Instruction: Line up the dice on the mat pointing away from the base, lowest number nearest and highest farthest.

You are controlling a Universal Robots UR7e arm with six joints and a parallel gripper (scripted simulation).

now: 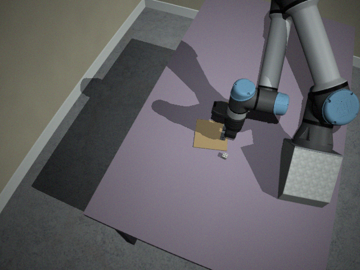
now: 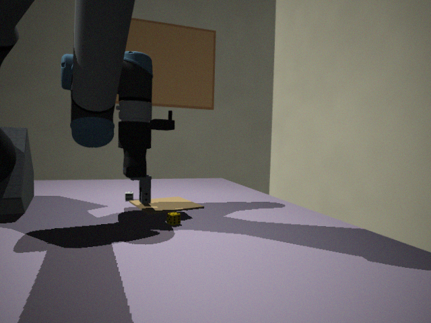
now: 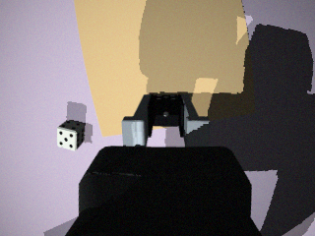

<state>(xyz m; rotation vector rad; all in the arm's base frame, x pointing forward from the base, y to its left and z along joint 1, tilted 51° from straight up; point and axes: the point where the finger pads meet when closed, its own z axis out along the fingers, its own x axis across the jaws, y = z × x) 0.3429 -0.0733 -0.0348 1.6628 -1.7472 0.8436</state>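
The black die is 10 mm below my hand. Round my hand: white die: 20 mm behind, 90 mm to the left, 20 mm below; then tan mat: 50 mm ahead, 30 mm below; then yellow die: 20 mm ahead, 170 mm to the right, 20 mm below.
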